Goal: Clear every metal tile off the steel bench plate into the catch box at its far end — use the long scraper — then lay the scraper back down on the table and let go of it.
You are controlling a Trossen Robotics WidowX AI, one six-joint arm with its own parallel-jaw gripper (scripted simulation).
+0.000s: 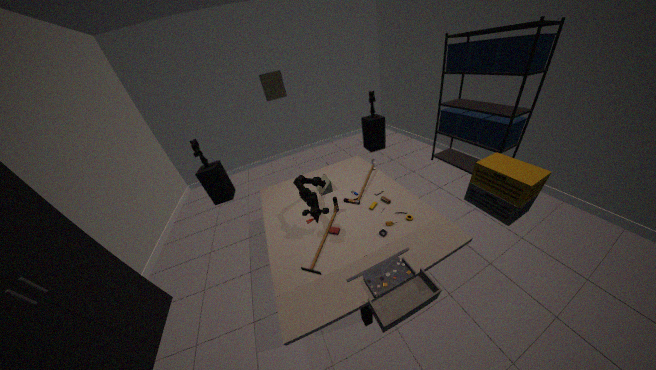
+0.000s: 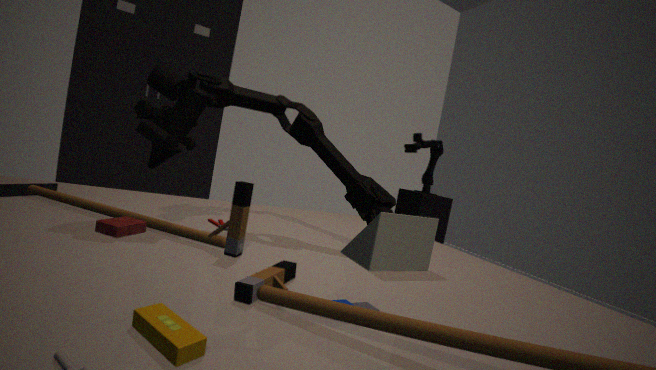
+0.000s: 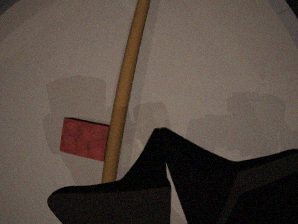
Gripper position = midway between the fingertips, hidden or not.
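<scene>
Image 2 shows a red block (image 2: 124, 226). Image 3 shows the red block (image 3: 84, 138) as well, along with the gripper (image 3: 159, 133). The gripper is shut and holds nothing.
</scene>
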